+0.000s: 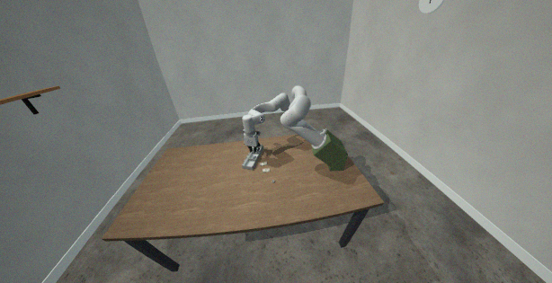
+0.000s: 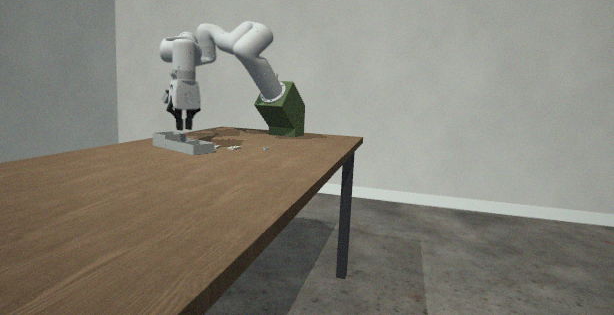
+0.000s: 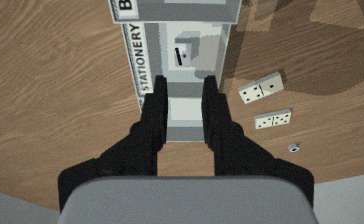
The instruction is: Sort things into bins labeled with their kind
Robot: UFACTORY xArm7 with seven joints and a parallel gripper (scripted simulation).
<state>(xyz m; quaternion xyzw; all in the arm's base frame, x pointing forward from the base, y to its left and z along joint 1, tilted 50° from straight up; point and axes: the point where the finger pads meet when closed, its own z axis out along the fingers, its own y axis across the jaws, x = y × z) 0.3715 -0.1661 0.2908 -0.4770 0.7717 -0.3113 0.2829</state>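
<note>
The white ring-shaped part is 6 cm behind my hand, 28 cm to the left of it and 8 cm below it. The rest, counted from my hand: white domino: 5 cm behind, 10 cm to the left, 8 cm below; cream domino: 5 cm behind, 17 cm to the left, 8 cm below; black cylindrical battery: 5 cm behind, 7 cm to the right, 7 cm below.
</note>
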